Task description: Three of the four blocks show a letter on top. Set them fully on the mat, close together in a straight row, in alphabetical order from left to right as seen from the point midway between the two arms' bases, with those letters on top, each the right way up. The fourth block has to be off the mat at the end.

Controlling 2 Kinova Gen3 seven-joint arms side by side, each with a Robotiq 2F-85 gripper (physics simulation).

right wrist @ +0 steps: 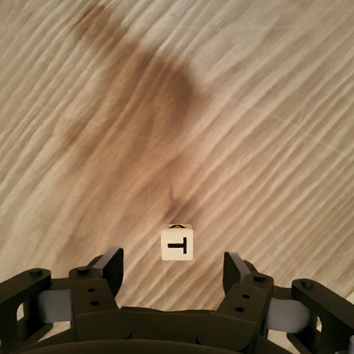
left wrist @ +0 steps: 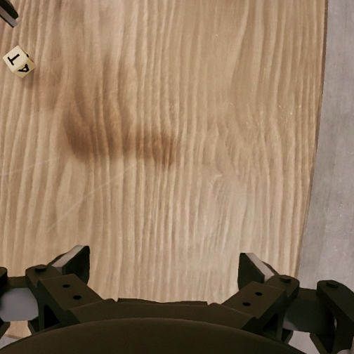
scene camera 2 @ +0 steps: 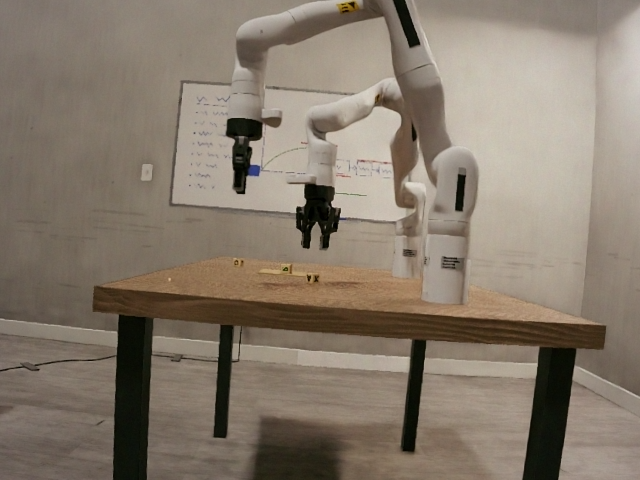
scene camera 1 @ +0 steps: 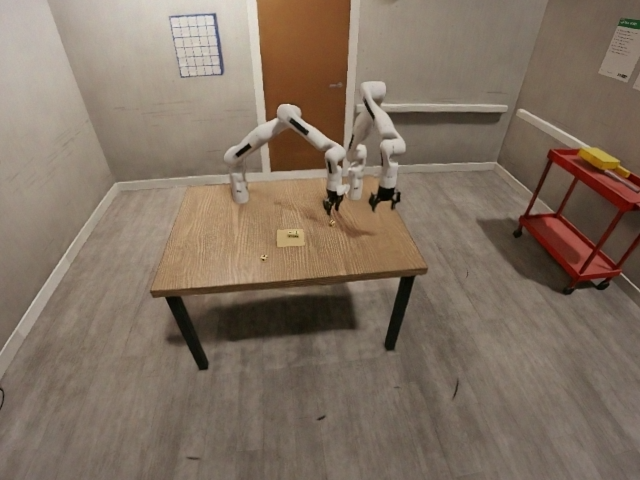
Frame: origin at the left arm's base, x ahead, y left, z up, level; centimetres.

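Where they show: left gripper, between the fingertips: (scene camera 2: 238,192) (scene camera 1: 383,210); right gripper, between the fingertips: (scene camera 2: 314,249) (scene camera 1: 333,212); left arm's base, origin of its link: (scene camera 2: 442,301) (scene camera 1: 353,196); right arm's base, origin of its link: (scene camera 2: 405,277) (scene camera 1: 241,199).
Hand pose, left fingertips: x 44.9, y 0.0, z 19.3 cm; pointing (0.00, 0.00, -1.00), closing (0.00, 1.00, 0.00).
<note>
Each offset is from my left fingertips to the top centre of the thing. "spot": to the spot under its first point.
A block with T on top @(spot: dx -17.1, dy -20.6, dz -16.9 cm) (scene camera 1: 331,223) (scene camera 2: 312,278) (left wrist: 19,61) (right wrist: 177,245) stands on the table, off the mat @(dx -12.1, dy -43.4, dz -18.9 cm) (scene camera 1: 282,243) (scene camera 2: 266,271). My right gripper (scene camera 1: 332,212) (scene camera 2: 315,246) (right wrist: 172,266) is open above it; in the right wrist view the T lies sideways between the fingertips. Two blocks with green marks, one at the left (scene camera 1: 290,234) and one at the right (scene camera 1: 296,234), are close together on the mat's upper part; their letters are too small to read. Another block @(dx +2.3, dy -57.9, dz -16.8 cm) (scene camera 1: 264,257) (scene camera 2: 238,262) is off the mat. My left gripper (scene camera 1: 383,208) (scene camera 2: 239,191) (left wrist: 164,266) is open and empty, high above the table.
The wooden table (scene camera 1: 206,258) (scene camera 2: 206,304) carries both arms' bases along its far edge in scene camera 1. One finger of the right gripper shows at the left wrist view's top left corner. A red cart (scene camera 1: 550,237) stands on the floor at the right.
</note>
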